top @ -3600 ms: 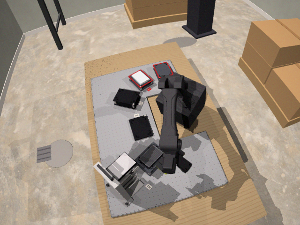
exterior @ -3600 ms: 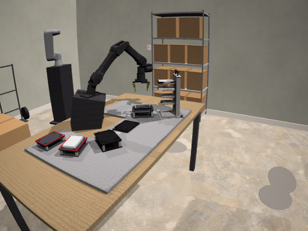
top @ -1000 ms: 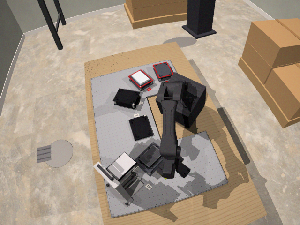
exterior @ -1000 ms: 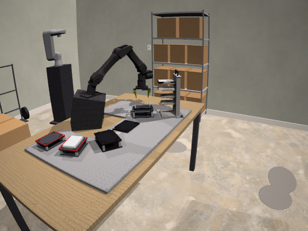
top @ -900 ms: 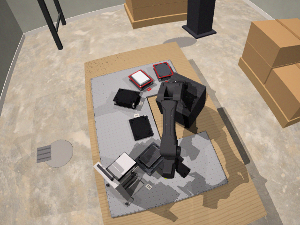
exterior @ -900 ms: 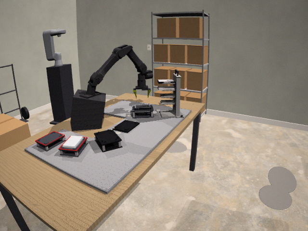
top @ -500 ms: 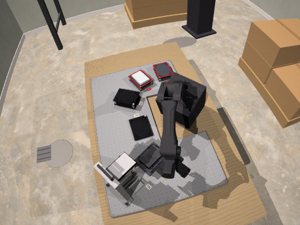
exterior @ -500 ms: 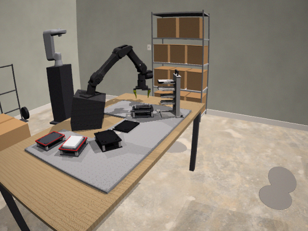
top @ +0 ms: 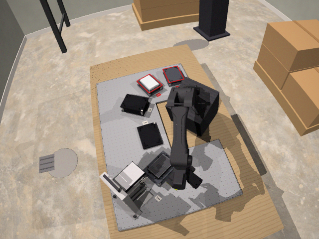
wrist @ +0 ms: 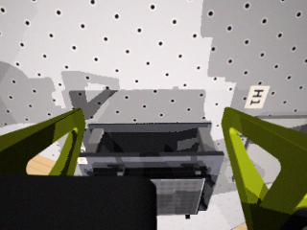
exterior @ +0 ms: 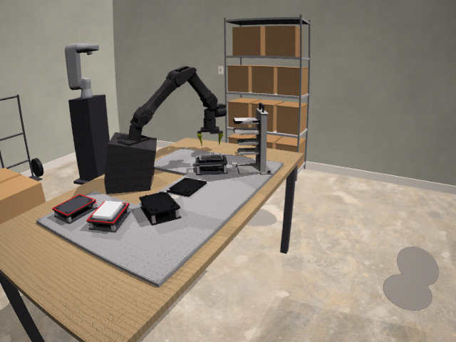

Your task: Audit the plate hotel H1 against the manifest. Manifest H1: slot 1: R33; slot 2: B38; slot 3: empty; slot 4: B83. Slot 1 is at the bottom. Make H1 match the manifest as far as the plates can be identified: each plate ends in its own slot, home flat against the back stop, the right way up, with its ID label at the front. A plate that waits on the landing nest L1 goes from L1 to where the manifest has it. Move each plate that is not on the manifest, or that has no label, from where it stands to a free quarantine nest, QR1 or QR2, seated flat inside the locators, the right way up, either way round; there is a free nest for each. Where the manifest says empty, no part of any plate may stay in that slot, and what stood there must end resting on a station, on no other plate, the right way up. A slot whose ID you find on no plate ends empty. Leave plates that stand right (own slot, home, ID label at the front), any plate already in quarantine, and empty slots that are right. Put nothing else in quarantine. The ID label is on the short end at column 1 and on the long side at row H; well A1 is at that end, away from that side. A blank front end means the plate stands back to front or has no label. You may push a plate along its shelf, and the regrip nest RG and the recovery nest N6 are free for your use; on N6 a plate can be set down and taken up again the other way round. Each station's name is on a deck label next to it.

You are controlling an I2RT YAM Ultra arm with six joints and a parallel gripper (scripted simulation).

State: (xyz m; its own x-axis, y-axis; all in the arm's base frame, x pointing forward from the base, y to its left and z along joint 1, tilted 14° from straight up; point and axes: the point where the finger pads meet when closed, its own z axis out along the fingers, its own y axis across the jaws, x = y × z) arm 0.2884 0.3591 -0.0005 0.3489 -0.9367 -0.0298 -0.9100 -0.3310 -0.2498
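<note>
Right now my hand is 130 mm to the left of the dark well plate, 50 mm short of it and 40 mm above it. The rest, counted from my hand: RG deck label: 170 mm to the right, 110 mm below, 50 mm behind; H1 deck label: 140 mm ahead, 110 mm below, 10 mm to the left; regrip nest: 130 mm to the right, 50 mm below, 50 mm ahead.
</note>
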